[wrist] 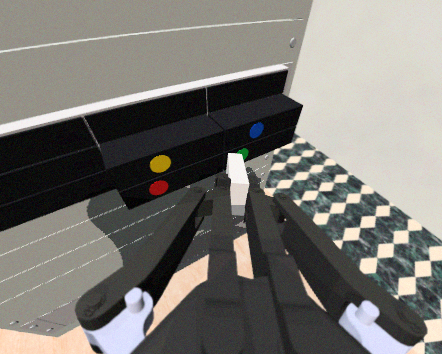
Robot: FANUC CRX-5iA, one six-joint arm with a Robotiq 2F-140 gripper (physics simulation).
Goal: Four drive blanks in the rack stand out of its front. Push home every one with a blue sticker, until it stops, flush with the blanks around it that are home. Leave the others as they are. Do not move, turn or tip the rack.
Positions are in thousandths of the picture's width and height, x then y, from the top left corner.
Note:
I see my gripper (528,470) and a drive rack (182,227).

